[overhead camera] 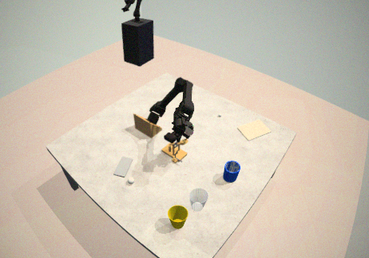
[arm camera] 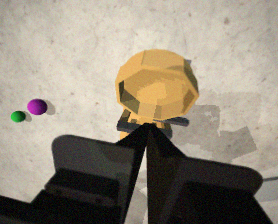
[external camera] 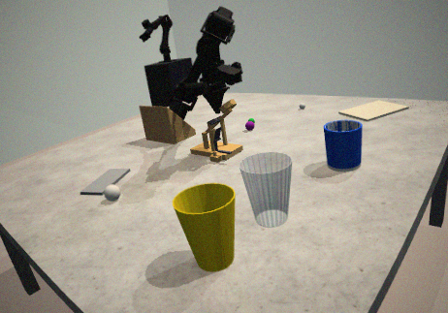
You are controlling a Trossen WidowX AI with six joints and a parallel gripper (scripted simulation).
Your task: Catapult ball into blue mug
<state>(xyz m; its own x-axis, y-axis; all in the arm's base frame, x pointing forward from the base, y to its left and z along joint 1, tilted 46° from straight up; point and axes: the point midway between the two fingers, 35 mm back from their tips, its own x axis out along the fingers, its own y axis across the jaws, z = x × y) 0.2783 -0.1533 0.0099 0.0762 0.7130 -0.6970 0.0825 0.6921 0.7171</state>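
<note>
Now: the wooden catapult 2 cm to the right of my gripper tip and 5 cm below it. The rest, counted from my gripper tip: white ball 10 cm behind, 33 cm to the right, 10 cm below; then purple ball 4 cm behind, 22 cm to the left, 11 cm below; then green ball 7 cm behind, 27 cm to the left, 11 cm below.
</note>
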